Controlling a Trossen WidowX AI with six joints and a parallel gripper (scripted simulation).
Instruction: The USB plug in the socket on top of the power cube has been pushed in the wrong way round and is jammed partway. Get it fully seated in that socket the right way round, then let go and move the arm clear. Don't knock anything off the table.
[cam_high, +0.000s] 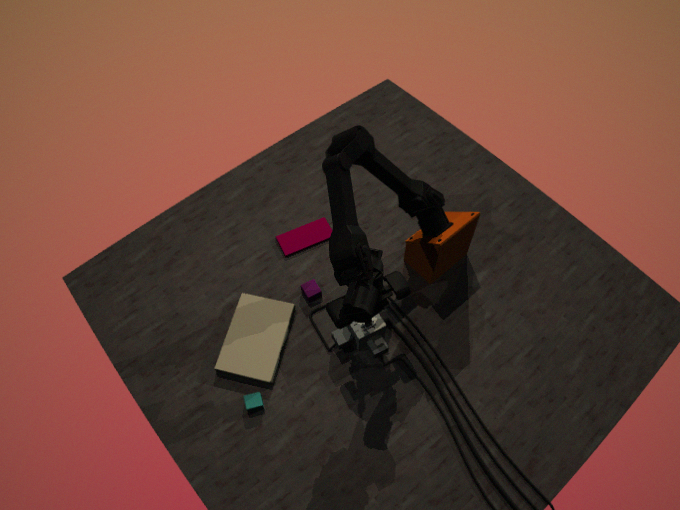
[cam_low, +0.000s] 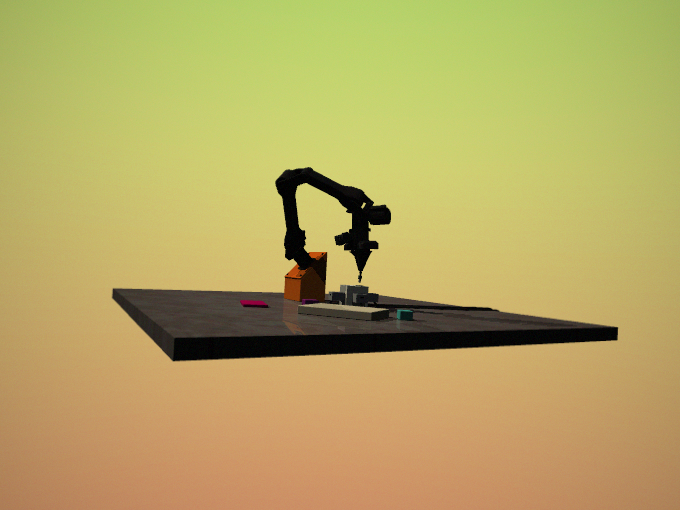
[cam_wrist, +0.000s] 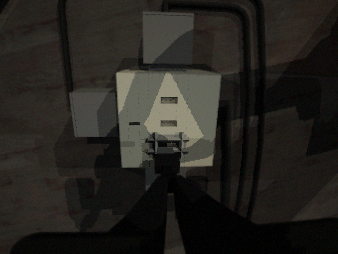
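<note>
Now: the USB plug 2 cm below my gripper tip. Also, from my gripper tip: purple cube: 19 cm to the right, 11 cm below, 3 cm ahead; then beige slab: 22 cm ahead, 18 cm to the right, 11 cm below; then teal cube: 32 cm ahead, 11 cm below, 4 cm to the right.
</note>
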